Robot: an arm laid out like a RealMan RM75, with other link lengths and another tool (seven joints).
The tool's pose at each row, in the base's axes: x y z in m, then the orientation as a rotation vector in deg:
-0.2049, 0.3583, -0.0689, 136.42, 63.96, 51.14
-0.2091, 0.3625, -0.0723, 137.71, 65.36, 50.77
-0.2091, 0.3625, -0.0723, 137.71, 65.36, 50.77
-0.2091, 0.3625, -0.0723, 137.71, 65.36, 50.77
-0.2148, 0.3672, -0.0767, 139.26, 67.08, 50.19
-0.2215, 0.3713, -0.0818, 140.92, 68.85, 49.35
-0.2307, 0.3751, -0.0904, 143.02, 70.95, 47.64
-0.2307, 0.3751, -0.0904, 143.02, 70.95, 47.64
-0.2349, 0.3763, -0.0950, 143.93, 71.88, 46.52
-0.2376, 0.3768, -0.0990, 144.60, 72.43, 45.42
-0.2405, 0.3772, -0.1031, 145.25, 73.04, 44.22
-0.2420, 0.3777, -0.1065, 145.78, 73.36, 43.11
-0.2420, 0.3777, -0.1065, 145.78, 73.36, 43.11
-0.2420, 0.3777, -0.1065, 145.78, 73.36, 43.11
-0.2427, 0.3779, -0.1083, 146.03, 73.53, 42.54
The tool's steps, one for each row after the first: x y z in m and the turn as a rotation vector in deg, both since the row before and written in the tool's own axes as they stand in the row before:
-0.0001, -0.0068, -0.0006, 1.74, 0.22, -0.08
0.0000, 0.0000, 0.0000, 0.00, 0.00, 0.00
0.0000, 0.0000, 0.0000, 0.00, 0.00, 0.00
-0.0008, -0.0085, -0.0006, 2.12, 0.19, -0.13
-0.0020, -0.0091, -0.0004, 2.24, 0.05, -0.13
-0.0048, -0.0122, 0.0011, 2.81, -0.39, -0.19
0.0000, 0.0000, 0.0000, 0.00, 0.00, 0.00
-0.0028, -0.0055, 0.0013, 1.26, -0.41, -0.14
-0.0024, -0.0038, 0.0018, 0.88, -0.52, -0.07
-0.0026, -0.0039, 0.0018, 0.91, -0.57, -0.12
-0.0016, -0.0027, 0.0021, 0.66, -0.59, -0.03
0.0000, 0.0000, 0.0000, 0.00, 0.00, 0.00
0.0000, 0.0000, 0.0000, 0.00, 0.00, 0.00
-0.0008, -0.0013, 0.0012, 0.33, -0.30, -0.03

